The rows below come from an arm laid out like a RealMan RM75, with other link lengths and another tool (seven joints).
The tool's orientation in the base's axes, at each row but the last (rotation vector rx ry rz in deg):
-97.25, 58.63, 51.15
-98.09, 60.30, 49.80
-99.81, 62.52, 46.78
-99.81, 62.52, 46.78
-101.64, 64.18, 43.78
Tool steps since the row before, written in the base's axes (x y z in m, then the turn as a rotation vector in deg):
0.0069, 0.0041, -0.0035, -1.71, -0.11, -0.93
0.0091, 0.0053, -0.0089, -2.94, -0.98, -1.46
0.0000, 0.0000, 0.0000, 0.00, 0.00, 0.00
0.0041, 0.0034, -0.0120, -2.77, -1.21, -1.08
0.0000, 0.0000, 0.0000, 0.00, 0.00, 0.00
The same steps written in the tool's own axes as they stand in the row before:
0.0048, -0.0060, 0.0041, 0.19, 1.90, 0.37
0.0099, -0.0065, 0.0070, 0.42, 3.40, -0.15
0.0000, 0.0000, 0.0000, 0.00, 0.00, 0.00
0.0108, -0.0004, 0.0074, 0.23, 3.16, -0.51
0.0000, 0.0000, 0.0000, 0.00, 0.00, 0.00

